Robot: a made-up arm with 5 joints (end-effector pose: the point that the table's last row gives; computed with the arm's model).
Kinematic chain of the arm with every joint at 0, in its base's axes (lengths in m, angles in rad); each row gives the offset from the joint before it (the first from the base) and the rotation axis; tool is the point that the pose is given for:
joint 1: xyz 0 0 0.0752 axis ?
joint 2: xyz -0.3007 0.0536 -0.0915 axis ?
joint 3: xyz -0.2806 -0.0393 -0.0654 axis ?
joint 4: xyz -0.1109 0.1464 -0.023 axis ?
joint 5: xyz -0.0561 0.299 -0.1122 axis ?
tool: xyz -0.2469 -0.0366 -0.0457
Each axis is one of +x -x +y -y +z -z.
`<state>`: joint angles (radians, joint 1 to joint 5).
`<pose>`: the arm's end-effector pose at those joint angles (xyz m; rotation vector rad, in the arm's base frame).
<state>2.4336 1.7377 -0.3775 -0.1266 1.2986</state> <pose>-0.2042 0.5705 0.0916 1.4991 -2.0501 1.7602</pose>
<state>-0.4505 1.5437 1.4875 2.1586 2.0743</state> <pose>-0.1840 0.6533 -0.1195 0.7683 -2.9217 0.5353</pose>
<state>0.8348 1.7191 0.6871 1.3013 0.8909</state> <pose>-0.0783 0.7358 -0.0361 0.4803 -2.7032 1.3428</pose>
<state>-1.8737 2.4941 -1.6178 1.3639 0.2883</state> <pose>0.6181 -0.0296 -0.0281 -0.8102 -1.0896 2.7946</pose>
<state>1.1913 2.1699 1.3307 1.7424 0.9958</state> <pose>0.1597 0.5134 -0.0467 -0.1249 -2.3741 0.6078</pose>
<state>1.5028 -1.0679 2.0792 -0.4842 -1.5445</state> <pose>-0.0025 -0.0615 1.0199 0.1355 1.8294 0.7699</pose>
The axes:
joint 1: +y
joint 2: -z
joint 3: +y
joint 4: -x
joint 5: +y

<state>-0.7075 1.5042 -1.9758 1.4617 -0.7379</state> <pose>-0.1429 -0.0949 -0.4744 1.9712 0.2757 1.8954</pose>
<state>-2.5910 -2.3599 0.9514 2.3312 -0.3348</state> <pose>-0.2873 -0.1564 0.1018 1.4256 -0.3999 0.4983</pose>
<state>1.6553 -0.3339 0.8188 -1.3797 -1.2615</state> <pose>0.1643 0.4403 0.8111 -0.1650 1.2208 -1.2194</pose>
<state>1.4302 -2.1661 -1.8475 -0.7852 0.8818</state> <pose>-0.5937 -0.3993 0.2996 2.6290 -0.1893 1.1815</pose>
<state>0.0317 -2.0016 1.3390 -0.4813 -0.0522</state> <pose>-0.4955 -0.5088 0.3222 -0.9095 1.1338 1.3734</pose>
